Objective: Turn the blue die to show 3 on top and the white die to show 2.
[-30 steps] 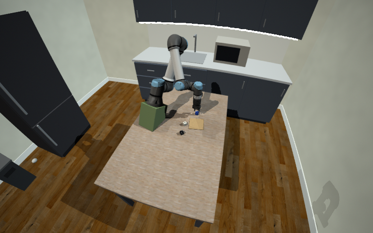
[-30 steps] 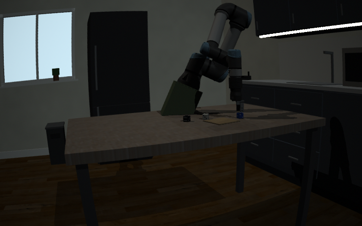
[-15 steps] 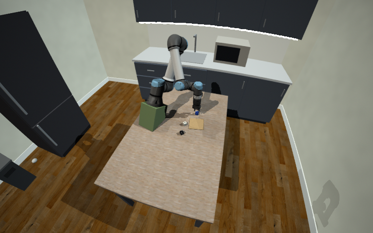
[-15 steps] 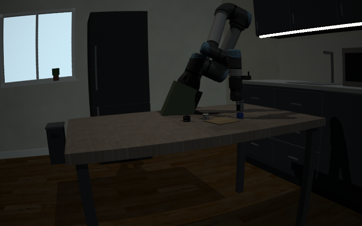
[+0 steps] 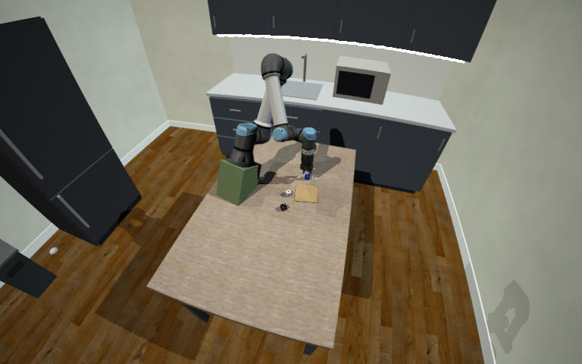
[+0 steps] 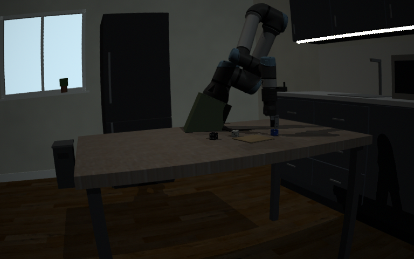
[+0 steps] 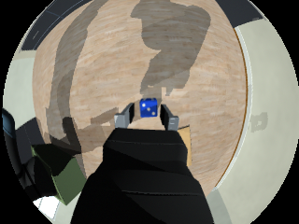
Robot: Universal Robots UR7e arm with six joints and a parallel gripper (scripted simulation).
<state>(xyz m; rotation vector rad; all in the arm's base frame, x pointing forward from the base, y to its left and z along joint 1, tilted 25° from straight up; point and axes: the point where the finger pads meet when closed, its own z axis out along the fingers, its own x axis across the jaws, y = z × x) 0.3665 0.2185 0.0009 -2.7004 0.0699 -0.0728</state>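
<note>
My hand is 4 cm above the blue die. From my hand the other things lie so: black die: 30 cm to the right, 4 cm below, 4 cm behind; then white die: 19 cm to the right, 6 cm behind, 4 cm below; then tan mat: 13 cm to the right, 5 cm below, 4 cm ahead.
</note>
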